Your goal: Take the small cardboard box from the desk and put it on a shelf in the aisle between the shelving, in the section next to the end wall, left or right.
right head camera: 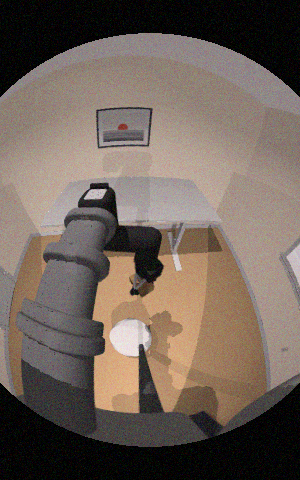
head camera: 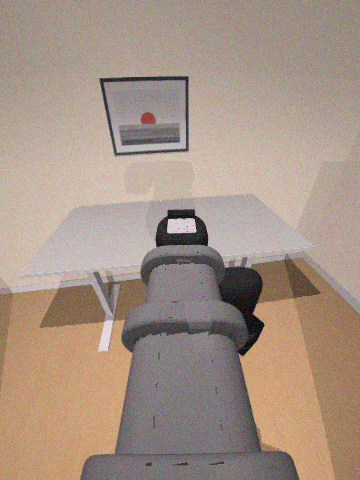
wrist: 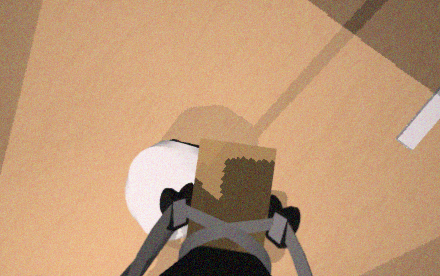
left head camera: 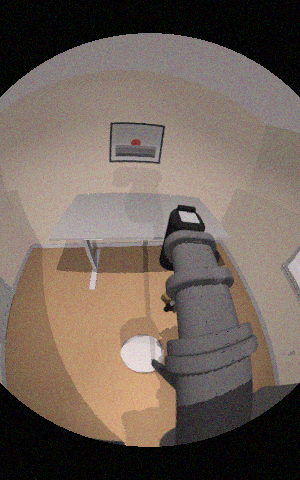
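Pixels of known places: gripper, fingertip midpoint: [right head camera: 142, 287] [wrist: 229, 204] [left head camera: 173, 303]; robot's base, link origin: [right head camera: 131, 336] [wrist: 181, 184] [left head camera: 141, 352].
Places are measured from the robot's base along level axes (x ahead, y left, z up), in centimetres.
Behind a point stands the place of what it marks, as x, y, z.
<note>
The small cardboard box [wrist: 245, 185] {29.9, -7.9, 104.3} [right head camera: 147, 287] {25.7, -10.5, 104.4} is brown and sits between the two fingers of my gripper [wrist: 229, 204] {27.2, -8.7, 99.8} in the wrist view. The gripper is shut on it, with a dark fingertip at each side. The box is held over the wood-coloured floor, in front of the desk. A small brown part of it also shows beside the arm in the left head view. The arm hides the box in the head view. The desk [head camera: 110, 235] {99.8, 43.1, 92.3} [left head camera: 90, 215] {98.0, 51.2, 92.3} [right head camera: 175, 200] {105.1, -34.2, 92.3} has a pale grey top and stands against the wall. The shelving does not show in these views.
A white round object [left head camera: 140, 354] {-1.1, 1.6, 18.7} [right head camera: 127, 337] {-0.4, 2.4, 18.7} [wrist: 155, 185] {-3.2, 6.1, 18.7} is low down near the robot, partly behind the box in the wrist view. A desk leg [head camera: 106, 330] [wrist: 420, 122] reaches forward on the floor. A framed picture [head camera: 150, 100] {154.7, 17.8, 160.5} hangs above the desk. Walls stand on both sides.
</note>
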